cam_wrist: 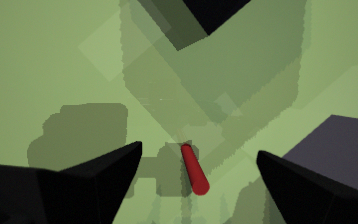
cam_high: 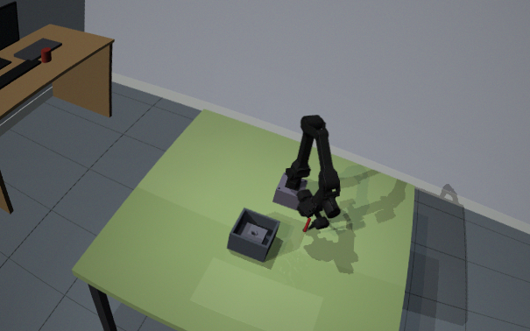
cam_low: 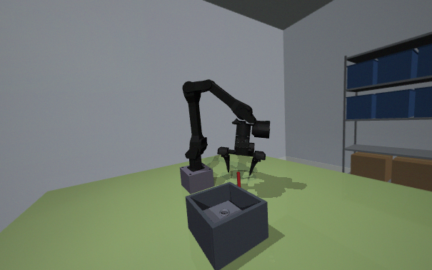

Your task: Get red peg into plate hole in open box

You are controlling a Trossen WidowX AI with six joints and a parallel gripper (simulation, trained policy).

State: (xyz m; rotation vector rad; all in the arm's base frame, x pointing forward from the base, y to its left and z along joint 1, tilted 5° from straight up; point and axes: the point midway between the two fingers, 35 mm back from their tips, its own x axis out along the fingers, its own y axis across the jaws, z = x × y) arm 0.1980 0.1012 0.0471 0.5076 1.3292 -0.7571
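Now: gripper tip 4 cm above the red peg, 3 cm past it and 2 cm to the right of it. The rest, counted from my gripper tip: grey plate (18 cm to the right, 13 cm ahead, 4 cm below); dark grey box (18 cm to the right, 13 cm ahead, 6 cm below).
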